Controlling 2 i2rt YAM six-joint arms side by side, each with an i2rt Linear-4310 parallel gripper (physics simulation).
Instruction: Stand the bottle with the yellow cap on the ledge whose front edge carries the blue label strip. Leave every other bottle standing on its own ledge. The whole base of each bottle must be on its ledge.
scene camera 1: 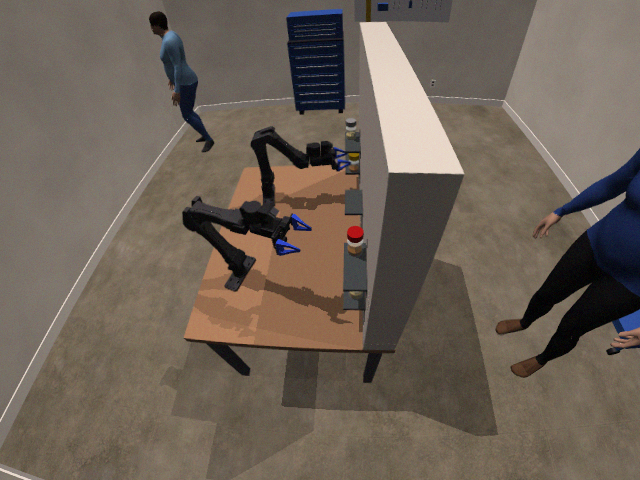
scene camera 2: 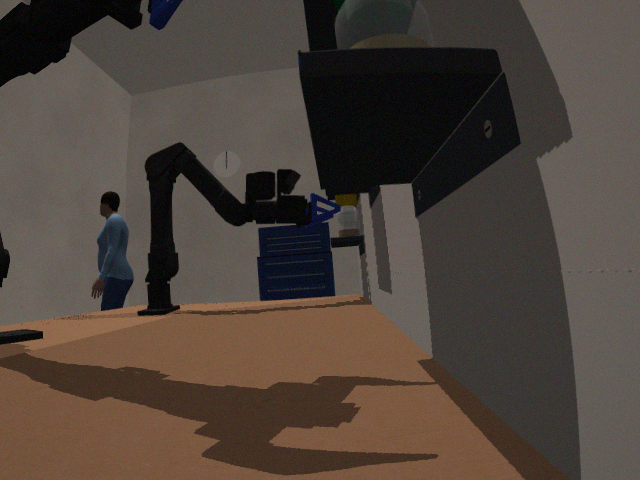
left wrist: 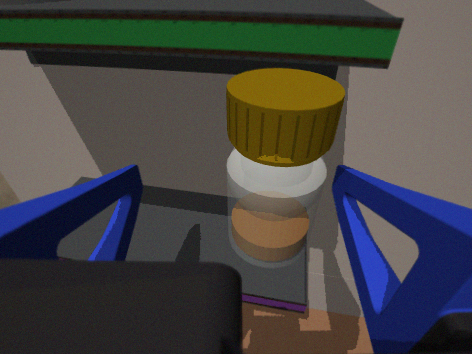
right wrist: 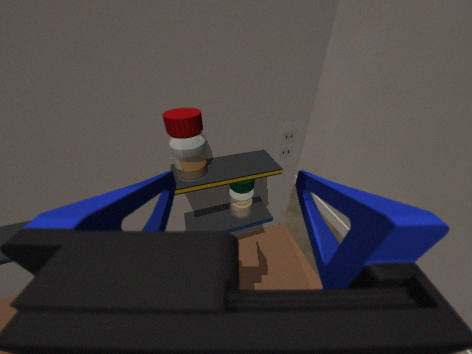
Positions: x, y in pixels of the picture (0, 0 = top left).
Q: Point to a green-capped bottle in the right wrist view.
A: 241, 194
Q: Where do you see a wall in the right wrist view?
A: At 90, 90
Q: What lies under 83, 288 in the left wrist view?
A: The left gripper.
